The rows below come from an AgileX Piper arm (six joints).
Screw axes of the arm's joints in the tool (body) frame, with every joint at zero. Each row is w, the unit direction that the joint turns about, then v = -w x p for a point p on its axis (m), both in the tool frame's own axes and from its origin. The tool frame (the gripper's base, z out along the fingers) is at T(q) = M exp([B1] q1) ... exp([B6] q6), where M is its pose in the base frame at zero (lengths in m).
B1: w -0.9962 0 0.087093 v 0.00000 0.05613 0.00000
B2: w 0 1 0 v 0.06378 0.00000 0.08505
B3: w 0 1 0 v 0.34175 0.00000 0.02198
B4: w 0 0 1 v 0.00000 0.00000 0.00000
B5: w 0 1 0 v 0.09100 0.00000 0.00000
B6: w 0 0 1 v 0.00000 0.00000 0.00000
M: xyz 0.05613 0.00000 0.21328 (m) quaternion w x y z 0.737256 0 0.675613 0
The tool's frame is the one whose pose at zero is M.
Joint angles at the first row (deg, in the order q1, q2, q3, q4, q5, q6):
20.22, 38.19, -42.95, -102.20, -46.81, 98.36
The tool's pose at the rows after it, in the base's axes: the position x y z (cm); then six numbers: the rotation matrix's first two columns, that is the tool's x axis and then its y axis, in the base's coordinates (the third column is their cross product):
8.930 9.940 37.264 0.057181 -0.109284 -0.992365 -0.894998 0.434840 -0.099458
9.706 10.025 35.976 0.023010 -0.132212 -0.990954 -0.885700 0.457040 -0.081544
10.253 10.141 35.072 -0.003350 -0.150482 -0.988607 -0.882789 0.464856 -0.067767
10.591 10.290 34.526 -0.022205 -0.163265 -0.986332 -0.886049 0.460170 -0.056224
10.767 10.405 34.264 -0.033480 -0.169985 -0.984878 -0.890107 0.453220 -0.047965
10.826 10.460 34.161 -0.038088 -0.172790 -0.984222 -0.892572 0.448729 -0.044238
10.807 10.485 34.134 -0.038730 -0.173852 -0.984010 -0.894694 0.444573 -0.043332
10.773 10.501 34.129 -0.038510 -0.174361 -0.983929 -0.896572 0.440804 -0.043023
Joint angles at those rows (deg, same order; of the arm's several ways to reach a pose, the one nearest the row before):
20.22, 39.10, -40.13, -102.22, -44.57, 97.24
20.22, 40.18, -38.11, -102.23, -42.88, 96.29
20.21, 41.27, -36.88, -102.23, -42.20, 95.61
20.22, 42.24, -36.32, -102.24, -42.39, 95.22
20.22, 42.89, -36.14, -102.25, -42.80, 95.07
20.22, 43.16, -36.08, -102.25, -43.08, 95.01
20.22, 43.21, -36.06, -102.24, -43.34, 94.97
20.21, 43.21, -36.06, -102.24, -43.59, 94.94

